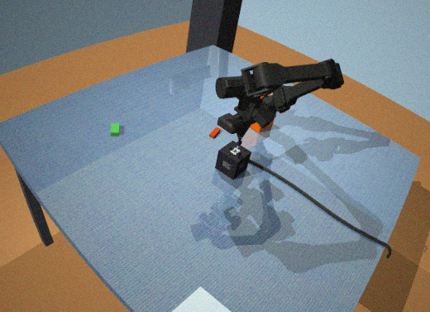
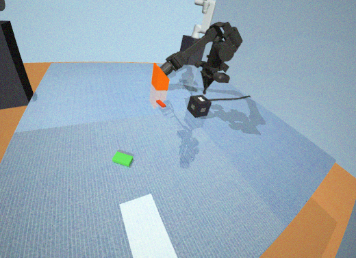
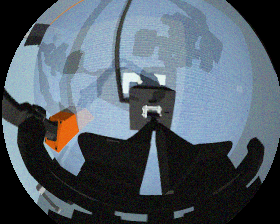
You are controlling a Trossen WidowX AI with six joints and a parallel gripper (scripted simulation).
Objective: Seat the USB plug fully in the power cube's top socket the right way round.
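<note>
Now: the USB plug 2 cm below my gripper tip. The rest, counted from my gripper tip: green block (13 cm ahead, 42 cm to the right, 13 cm below); then red-orange block (12 cm behind, 15 cm to the right, 13 cm below).
</note>
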